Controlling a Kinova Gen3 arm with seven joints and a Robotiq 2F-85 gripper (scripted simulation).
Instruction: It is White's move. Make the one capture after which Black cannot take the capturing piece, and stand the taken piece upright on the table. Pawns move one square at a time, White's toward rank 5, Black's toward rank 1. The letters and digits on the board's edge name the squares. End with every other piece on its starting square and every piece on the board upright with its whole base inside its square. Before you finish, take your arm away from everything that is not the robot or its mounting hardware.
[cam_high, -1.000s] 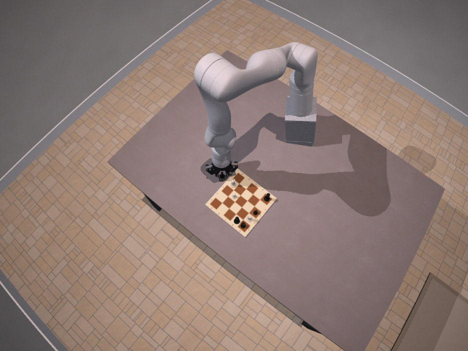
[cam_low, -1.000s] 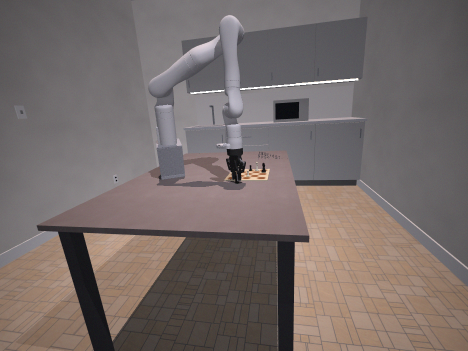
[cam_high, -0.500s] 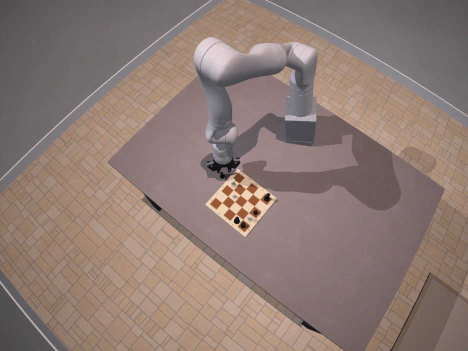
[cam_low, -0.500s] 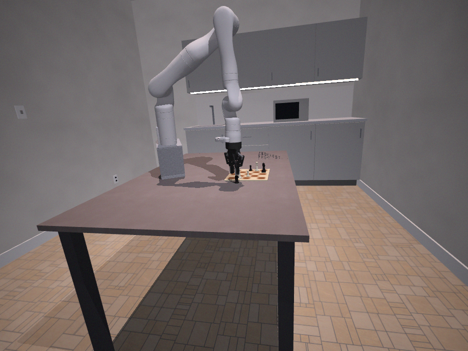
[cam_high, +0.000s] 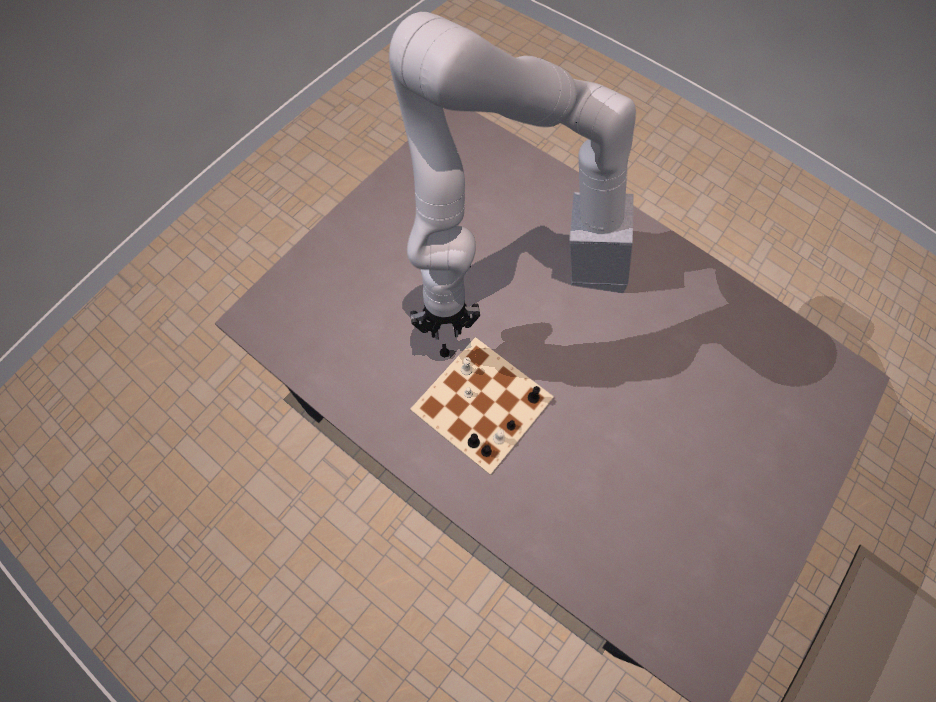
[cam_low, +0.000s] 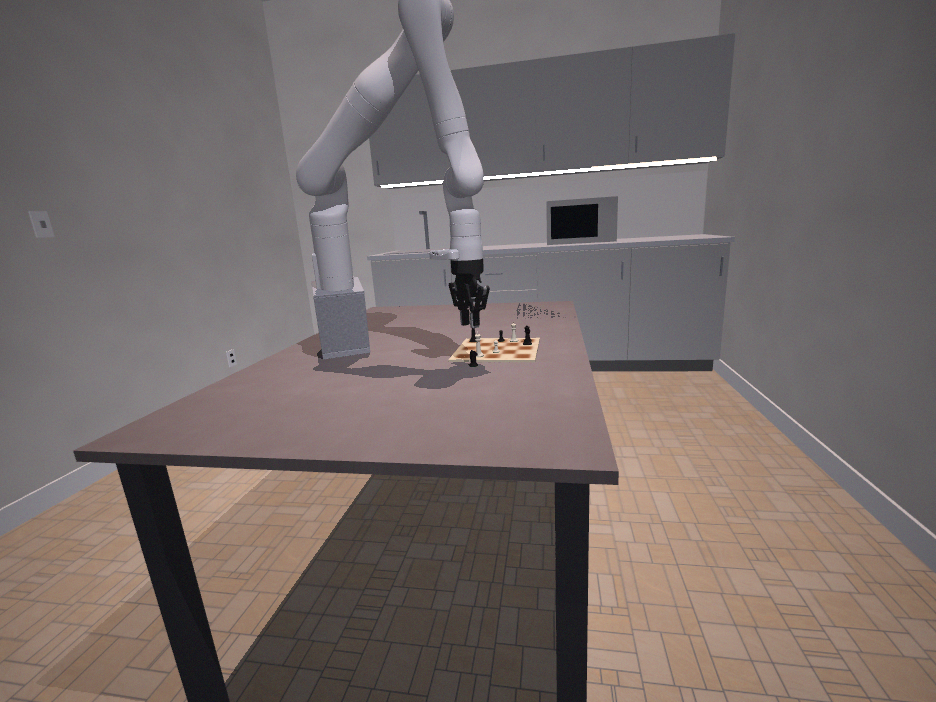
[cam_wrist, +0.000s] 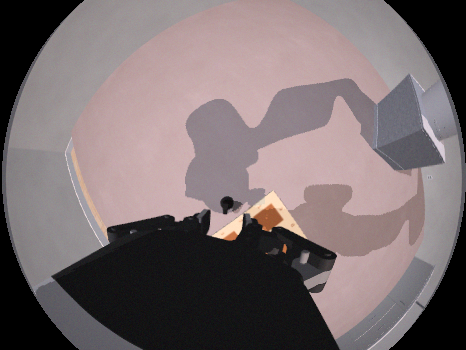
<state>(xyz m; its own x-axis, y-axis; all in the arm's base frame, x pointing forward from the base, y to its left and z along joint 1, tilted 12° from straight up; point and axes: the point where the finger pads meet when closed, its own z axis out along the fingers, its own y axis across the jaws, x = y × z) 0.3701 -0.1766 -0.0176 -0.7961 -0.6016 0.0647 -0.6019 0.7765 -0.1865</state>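
Now: hand 13 cm to the right of the chessboard, 11 cm above it and 6 cm short of it. Also, from my hand: black pawn (20 cm to the left, 10 cm below, 8 cm ahead).
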